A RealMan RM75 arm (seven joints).
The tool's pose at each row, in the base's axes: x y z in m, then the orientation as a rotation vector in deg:
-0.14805, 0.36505, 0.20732, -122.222, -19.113, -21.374
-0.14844, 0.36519, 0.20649, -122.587, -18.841, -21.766
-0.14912, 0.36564, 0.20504, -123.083, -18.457, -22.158
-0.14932, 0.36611, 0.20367, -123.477, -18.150, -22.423
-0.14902, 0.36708, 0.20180, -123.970, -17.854, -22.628
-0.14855, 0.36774, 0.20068, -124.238, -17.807, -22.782
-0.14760, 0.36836, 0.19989, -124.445, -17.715, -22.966
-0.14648, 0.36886, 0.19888, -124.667, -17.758, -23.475
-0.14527, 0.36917, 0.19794, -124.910, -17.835, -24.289
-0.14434, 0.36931, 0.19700, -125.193, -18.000, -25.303
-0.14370, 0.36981, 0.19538, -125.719, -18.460, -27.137
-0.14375, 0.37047, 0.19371, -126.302, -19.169, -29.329
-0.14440, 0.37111, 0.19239, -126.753, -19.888, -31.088
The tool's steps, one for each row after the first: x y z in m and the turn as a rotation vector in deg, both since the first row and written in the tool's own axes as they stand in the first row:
-0.00066, 0.00040, 0.00051, -0.445, 0.295, 0.045
-0.00181, 0.00099, 0.00156, -1.022, 0.603, 0.170
-0.00247, 0.00169, 0.00266, -1.471, 0.815, 0.288
-0.00283, 0.00268, 0.00451, -2.002, 0.960, 0.421
-0.00276, 0.00334, 0.00573, -2.297, 1.024, 0.395
-0.00214, 0.00395, 0.00680, -2.540, 1.139, 0.390
-0.00145, 0.00485, 0.00791, -2.865, 1.418, 0.162
-0.00068, 0.00584, 0.00884, -3.279, 1.886, -0.208
-0.00017, 0.00682, 0.00959, -3.776, 2.443, -0.718
-0.00016, 0.00800, 0.01096, -4.695, 3.380, -1.752
-0.00079, 0.00888, 0.01240, -5.763, 4.436, -3.097
-0.00183, 0.00928, 0.01355, -6.615, 5.222, -4.277

